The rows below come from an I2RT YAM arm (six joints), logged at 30 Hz.
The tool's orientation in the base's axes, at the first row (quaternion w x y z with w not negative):
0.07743, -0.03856, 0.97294, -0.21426
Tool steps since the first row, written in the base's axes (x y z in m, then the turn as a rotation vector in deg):
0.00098, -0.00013, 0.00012, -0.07, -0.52, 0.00
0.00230, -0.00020, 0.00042, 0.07, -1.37, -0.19
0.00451, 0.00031, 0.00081, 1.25, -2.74, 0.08
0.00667, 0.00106, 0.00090, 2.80, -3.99, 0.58
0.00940, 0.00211, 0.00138, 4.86, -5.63, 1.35
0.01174, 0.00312, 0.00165, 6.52, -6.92, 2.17
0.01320, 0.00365, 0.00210, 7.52, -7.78, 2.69
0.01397, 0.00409, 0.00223, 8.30, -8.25, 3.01
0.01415, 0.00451, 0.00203, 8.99, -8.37, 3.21
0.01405, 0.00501, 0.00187, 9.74, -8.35, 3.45
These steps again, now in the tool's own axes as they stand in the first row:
-0.00097, -0.00021, 0.00011, 0.13, -0.47, 0.20
-0.00230, -0.00045, 0.00009, 0.10, -1.16, 0.74
-0.00458, -0.00025, -0.00010, -0.95, -2.57, 1.26
-0.00681, 0.00030, -0.00013, -2.40, -3.97, 1.59
-0.00967, 0.00093, -0.00053, -4.36, -5.87, 1.92
-0.01212, 0.00164, -0.00080, -5.96, -7.45, 1.99
-0.01368, 0.00186, -0.00118, -6.93, -8.49, 2.04
-0.01450, 0.00217, -0.00134, -7.69, -9.09, 2.08
-0.01470, 0.00263, -0.00131, -8.38, -9.31, 2.07
-0.01463, 0.00316, -0.00139, -9.15, -9.43, 1.97

